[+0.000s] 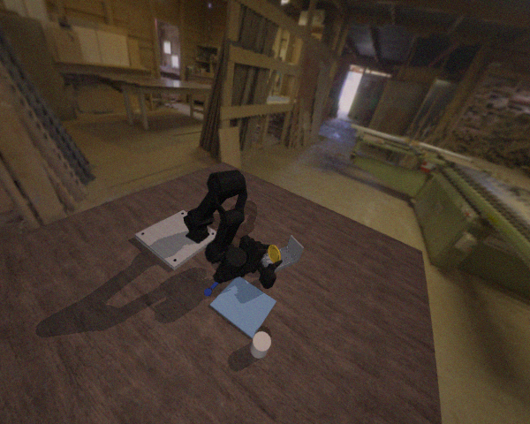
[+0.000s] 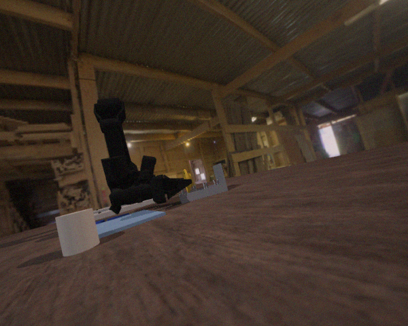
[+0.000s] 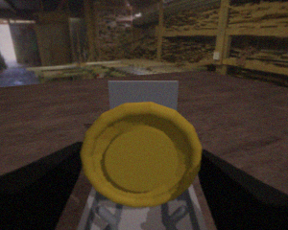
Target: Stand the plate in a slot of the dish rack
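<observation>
The yellow plate is 10 mm to the right of my gripper tip. Also, from my gripper tip: grey dish rack: 10 mm ahead, 20 mm to the left, 30 mm below; small blue spoon: 120 mm behind, 200 mm to the right, 50 mm below; white cup: 90 mm ahead, 280 mm to the right, 30 mm below.
</observation>
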